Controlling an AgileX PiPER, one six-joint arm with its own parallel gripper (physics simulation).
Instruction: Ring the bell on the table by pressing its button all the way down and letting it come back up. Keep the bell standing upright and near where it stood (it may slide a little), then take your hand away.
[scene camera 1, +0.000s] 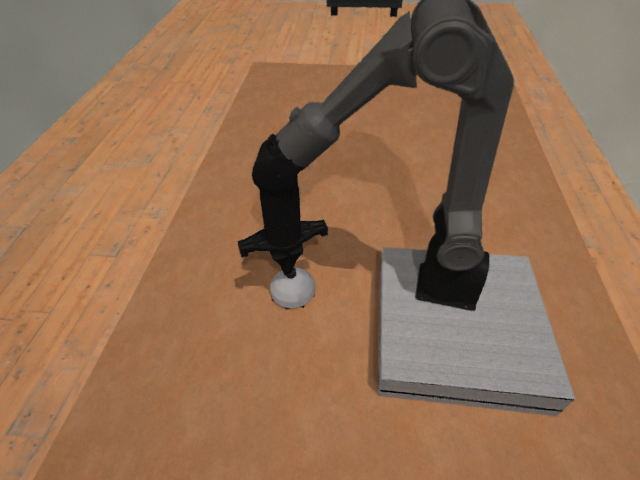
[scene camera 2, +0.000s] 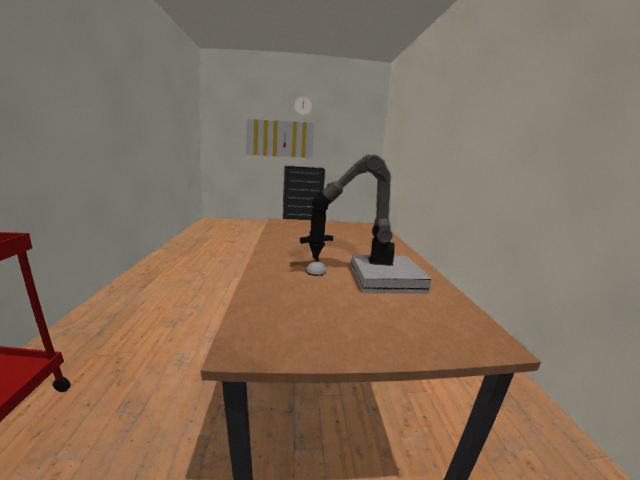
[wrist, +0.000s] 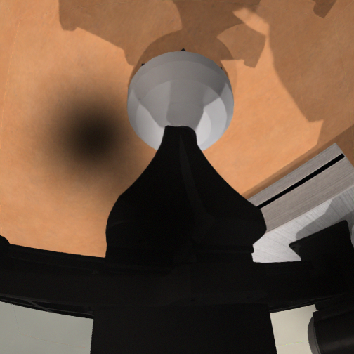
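A light grey dome bell (scene camera 1: 295, 292) is visible, and the wrist view shows the bell (wrist: 176, 88) too. My gripper (scene camera 1: 286, 270) is likewise visible; the wrist view also includes the gripper (wrist: 173, 140).
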